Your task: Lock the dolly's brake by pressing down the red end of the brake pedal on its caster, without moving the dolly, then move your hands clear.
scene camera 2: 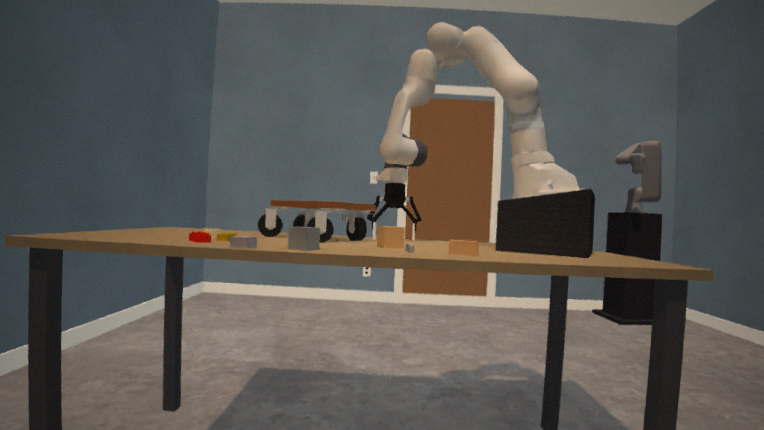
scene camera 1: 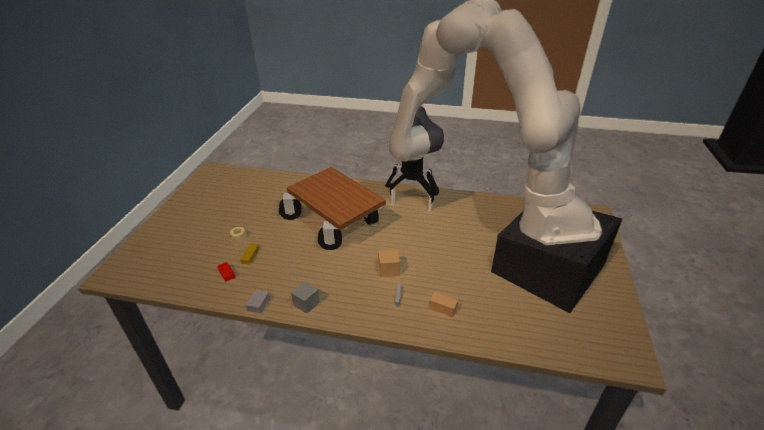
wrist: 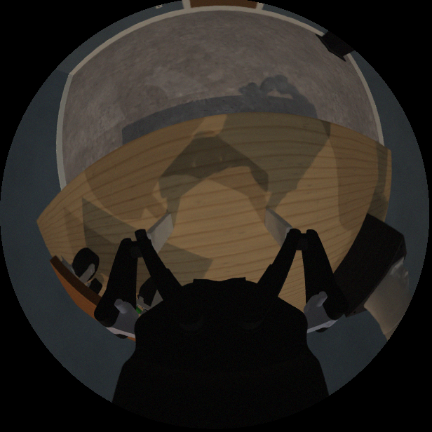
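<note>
The dolly (scene camera 1: 335, 196) (scene camera 2: 320, 204) (wrist: 75, 296) has an orange-brown wooden deck and stands upright on black-wheeled casters. Its right caster wheel (scene camera 1: 371, 215) (scene camera 2: 356, 228) shows partly under the deck's right corner. In the wrist view, a small green part (wrist: 139, 310) shows beside a caster wheel (wrist: 147, 289), partly behind my left finger linkage. The red end of the brake pedal cannot be made out in any view. My gripper (scene camera 1: 411, 201) (scene camera 2: 394, 235) (wrist: 218, 219) is open and empty, pointing down, low over the table to the right of the dolly and apart from it.
Nearer the front of the table (scene camera 1: 481, 341) are an orange cube (scene camera 1: 389, 263), an orange block (scene camera 1: 443, 304), a grey cube (scene camera 1: 305, 297), a grey block (scene camera 1: 257, 301), a red brick (scene camera 1: 226, 271) and a yellow bar (scene camera 1: 249, 253). The black base block (scene camera 1: 550, 261) stands at the right.
</note>
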